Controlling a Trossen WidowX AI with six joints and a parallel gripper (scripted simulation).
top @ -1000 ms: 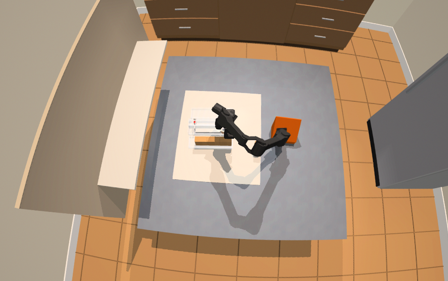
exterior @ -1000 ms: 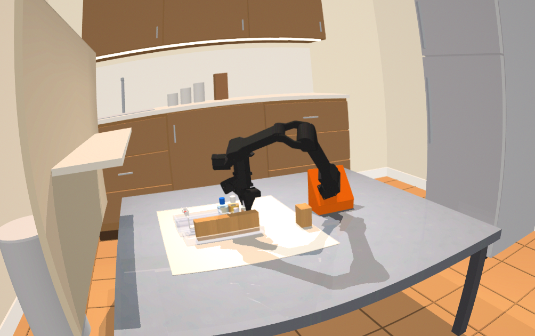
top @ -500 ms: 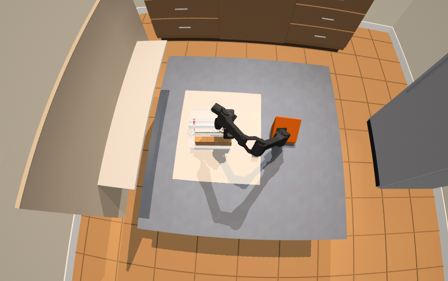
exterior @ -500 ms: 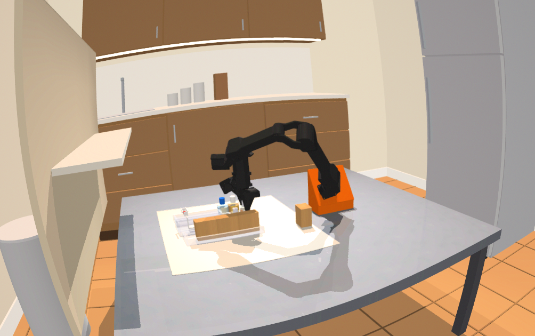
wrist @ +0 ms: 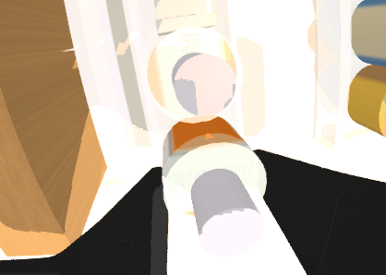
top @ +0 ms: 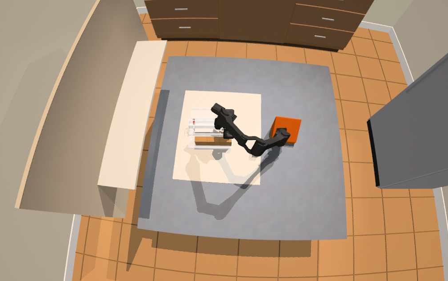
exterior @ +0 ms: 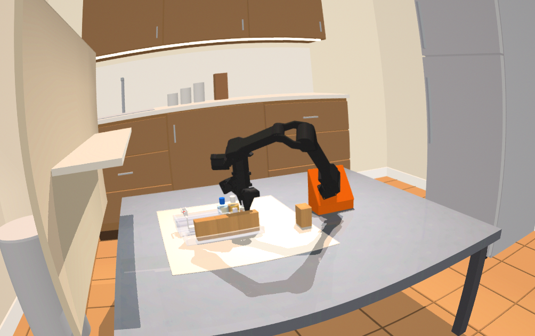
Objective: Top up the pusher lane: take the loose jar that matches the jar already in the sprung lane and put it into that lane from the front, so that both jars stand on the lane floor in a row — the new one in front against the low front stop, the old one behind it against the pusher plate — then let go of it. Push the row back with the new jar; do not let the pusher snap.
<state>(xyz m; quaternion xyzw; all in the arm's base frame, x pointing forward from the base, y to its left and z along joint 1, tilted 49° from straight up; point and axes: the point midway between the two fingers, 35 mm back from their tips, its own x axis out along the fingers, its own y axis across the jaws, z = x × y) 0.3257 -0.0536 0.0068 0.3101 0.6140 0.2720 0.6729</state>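
My gripper tip is 150 mm short of the sprung lane, 30 mm to the left of it and 30 mm above it. The rest, counted from my gripper tip: brown box (180 mm behind, 120 mm to the left, 20 mm below); wall shelf (510 mm ahead, 320 mm above, 10 mm to the right); red mark (220 mm ahead, 40 mm to the right, 20 mm above).
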